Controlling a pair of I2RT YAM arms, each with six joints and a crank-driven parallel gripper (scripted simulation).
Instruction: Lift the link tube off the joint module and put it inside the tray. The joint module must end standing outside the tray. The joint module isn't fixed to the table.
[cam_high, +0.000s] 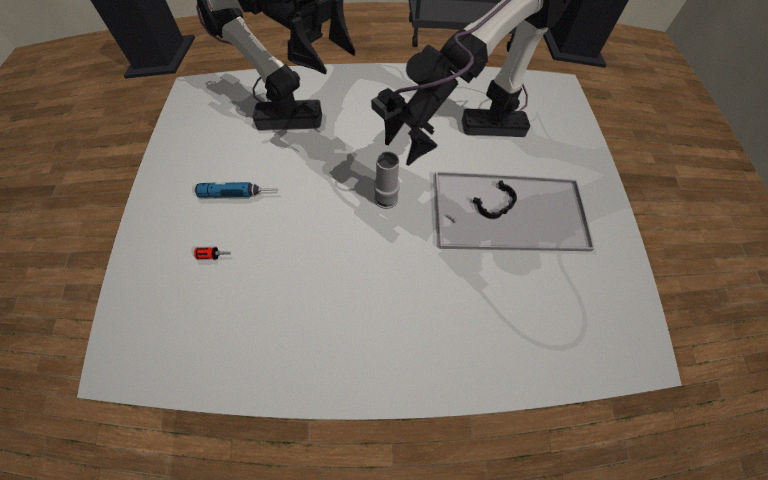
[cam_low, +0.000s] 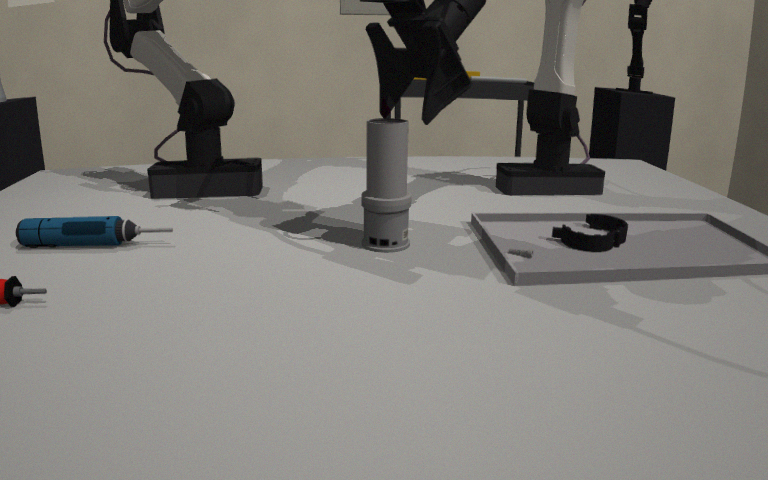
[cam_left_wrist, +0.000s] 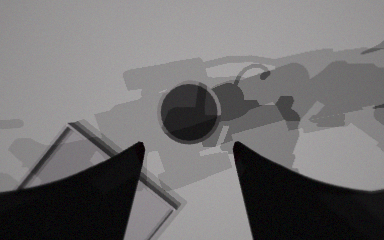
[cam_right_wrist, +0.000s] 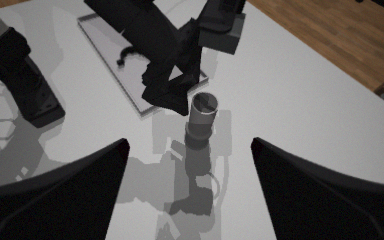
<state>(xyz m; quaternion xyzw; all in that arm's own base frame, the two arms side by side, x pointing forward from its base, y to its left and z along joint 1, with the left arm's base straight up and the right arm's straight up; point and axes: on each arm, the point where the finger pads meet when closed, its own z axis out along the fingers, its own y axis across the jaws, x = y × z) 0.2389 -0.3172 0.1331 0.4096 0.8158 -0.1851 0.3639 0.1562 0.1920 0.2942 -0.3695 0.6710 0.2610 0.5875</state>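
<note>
Right now my left hand is 6 cm above the grey link tube, 2 cm to the left of it and 1 cm short of it. Also, from my left hand: black clamp ring (27 cm to the left, 15 cm below, 3 cm ahead); small screw (16 cm below, 15 cm to the left, 8 cm ahead); joint module (14 cm below, 2 cm to the right, 1 cm ahead).
</note>
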